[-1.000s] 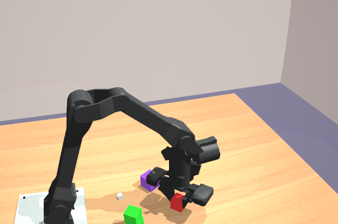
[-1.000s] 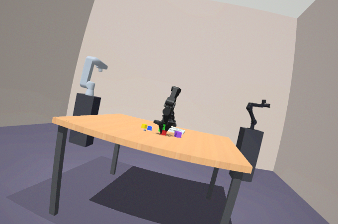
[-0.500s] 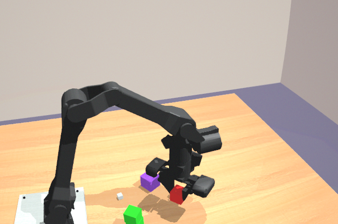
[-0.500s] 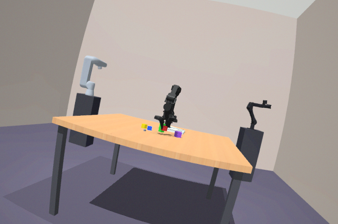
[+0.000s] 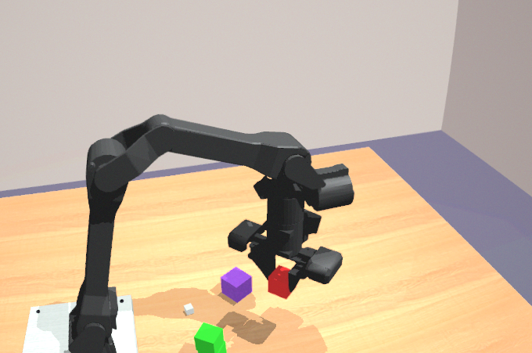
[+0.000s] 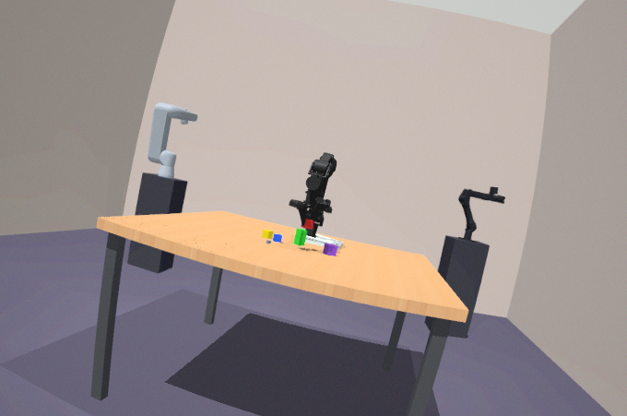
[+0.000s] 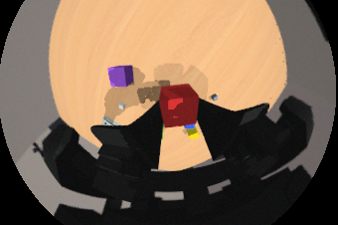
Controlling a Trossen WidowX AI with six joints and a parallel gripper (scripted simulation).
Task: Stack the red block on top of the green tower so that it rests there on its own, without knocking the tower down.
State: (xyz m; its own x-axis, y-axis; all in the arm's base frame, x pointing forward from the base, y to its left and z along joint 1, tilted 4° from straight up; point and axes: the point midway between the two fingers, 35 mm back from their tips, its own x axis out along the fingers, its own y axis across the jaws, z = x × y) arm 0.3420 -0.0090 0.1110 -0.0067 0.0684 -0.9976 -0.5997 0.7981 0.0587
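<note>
The blue block is 12 cm to the right of my gripper tip, 9 cm below it and 9 cm behind it. The rest, counted from my gripper tip: red block: 1 cm above; then purple block: 12 cm to the left, 8 cm below, 5 cm behind; then small white cube: 15 cm behind, 10 cm to the left, 10 cm below.
</note>
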